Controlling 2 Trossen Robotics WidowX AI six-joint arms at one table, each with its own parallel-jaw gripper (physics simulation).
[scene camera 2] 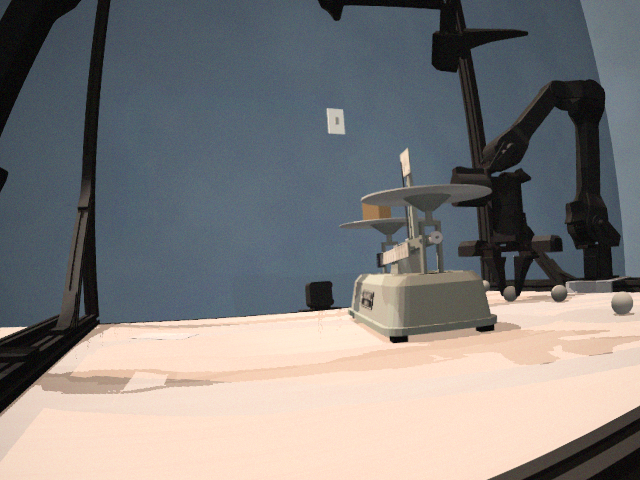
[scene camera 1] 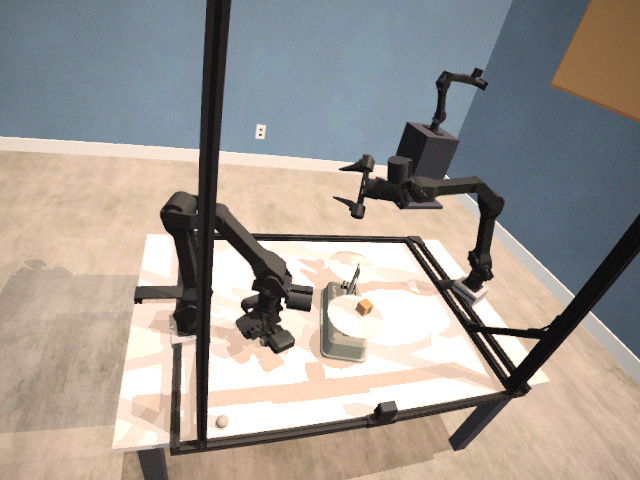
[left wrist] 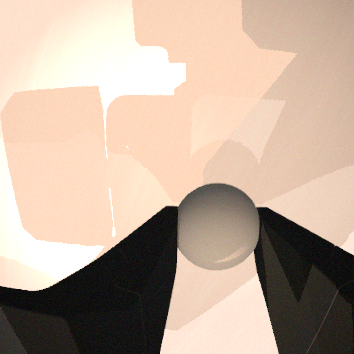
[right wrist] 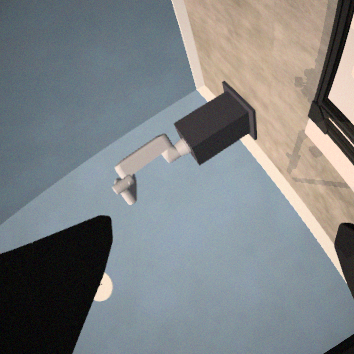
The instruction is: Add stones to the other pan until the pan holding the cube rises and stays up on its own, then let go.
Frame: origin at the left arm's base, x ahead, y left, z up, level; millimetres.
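Where they show: left gripper, between the fingertips: (scene camera 2: 510, 296) (scene camera 1: 264, 342) (left wrist: 215, 218); right gripper, between the fingertips: (scene camera 1: 335, 183) (right wrist: 230, 233); left arm's base, origin of its link: (scene camera 2: 598, 279) (scene camera 1: 189, 326); right arm's base, origin of its link: (scene camera 1: 472, 284).
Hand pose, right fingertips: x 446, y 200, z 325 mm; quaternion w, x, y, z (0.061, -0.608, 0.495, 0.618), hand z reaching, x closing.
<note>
Things, the pixels of their centre, and the offset from my right fingertips.
- balance scale, middle of its body: (scene camera 2: 406, 236) (scene camera 1: 351, 297) dy -259, dx -6, dz -230 mm
- orange cube, middle of its body: (scene camera 2: 376, 212) (scene camera 1: 364, 307) dy -337, dx -15, dz -188 mm
- round grey stone, middle of its body: (left wrist: 216, 226) (scene camera 2: 510, 293) dy -284, dx -258, dz -333 mm
The balance scale (scene camera 1: 342, 350) (scene camera 2: 429, 304) stands mid-table. The orange cube (scene camera 1: 364, 307) (scene camera 2: 375, 211) sits on one pan (scene camera 1: 343, 322) (scene camera 2: 356, 225), which is low. The other pan (scene camera 1: 350, 262) (scene camera 2: 377, 196) is higher, with no stones seen on it. My left gripper (scene camera 2: 510, 292) (left wrist: 215, 218) points down and is shut on a round grey stone (scene camera 2: 509, 294) (left wrist: 218, 232) at table level; its fingers are hidden in scene camera 1. My right gripper (scene camera 1: 338, 183) (right wrist: 230, 233) is open and empty, raised high beyond the table's far edge in scene camera 1.
Loose grey stones (scene camera 2: 558, 293) (scene camera 2: 621, 303) lie right of the held one in scene camera 2; another (scene camera 2: 486, 285) is partly hidden behind the scale. One stone (scene camera 1: 221, 421) lies near the front left corner in scene camera 1. Black frame posts (scene camera 1: 207, 310) rise around the table.
</note>
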